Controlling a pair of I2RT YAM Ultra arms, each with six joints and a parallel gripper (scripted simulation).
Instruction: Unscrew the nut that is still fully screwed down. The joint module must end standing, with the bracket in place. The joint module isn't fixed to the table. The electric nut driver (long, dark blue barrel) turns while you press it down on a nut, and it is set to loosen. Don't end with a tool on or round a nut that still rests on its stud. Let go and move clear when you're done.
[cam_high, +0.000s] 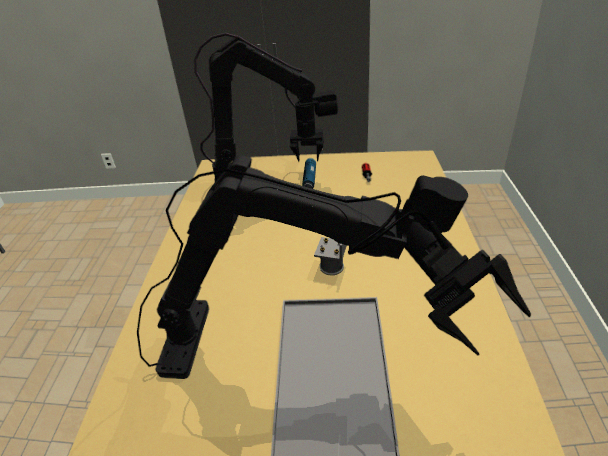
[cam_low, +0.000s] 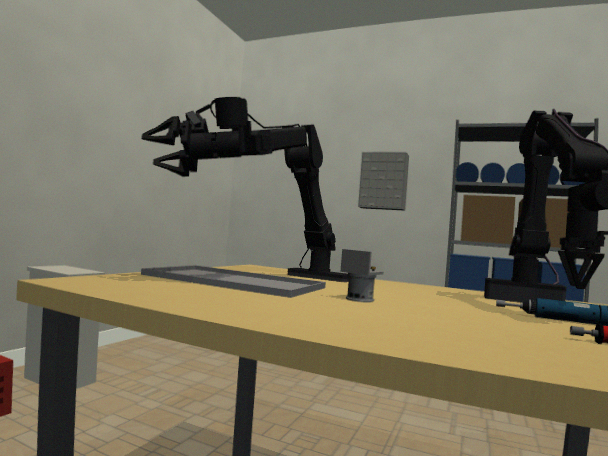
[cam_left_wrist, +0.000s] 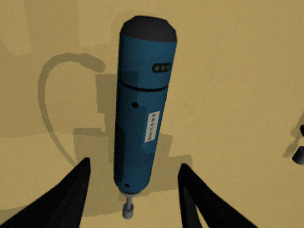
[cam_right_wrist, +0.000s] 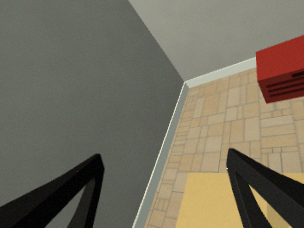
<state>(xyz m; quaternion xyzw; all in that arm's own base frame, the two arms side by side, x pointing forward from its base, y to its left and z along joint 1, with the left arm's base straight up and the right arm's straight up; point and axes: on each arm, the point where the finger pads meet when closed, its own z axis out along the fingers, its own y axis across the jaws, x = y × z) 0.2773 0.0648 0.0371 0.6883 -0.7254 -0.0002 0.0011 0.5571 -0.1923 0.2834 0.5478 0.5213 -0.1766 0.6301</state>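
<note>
The red-handled tool is 20 cm ahead of my left hand and 6 cm below it. Also, from my left hand: joint module (44 cm to the right, 6 cm ahead, 5 cm below); bracket (44 cm to the right, 6 cm ahead, 1 cm below); socket (13 cm to the right, 6 cm below, 1 cm behind).
</note>
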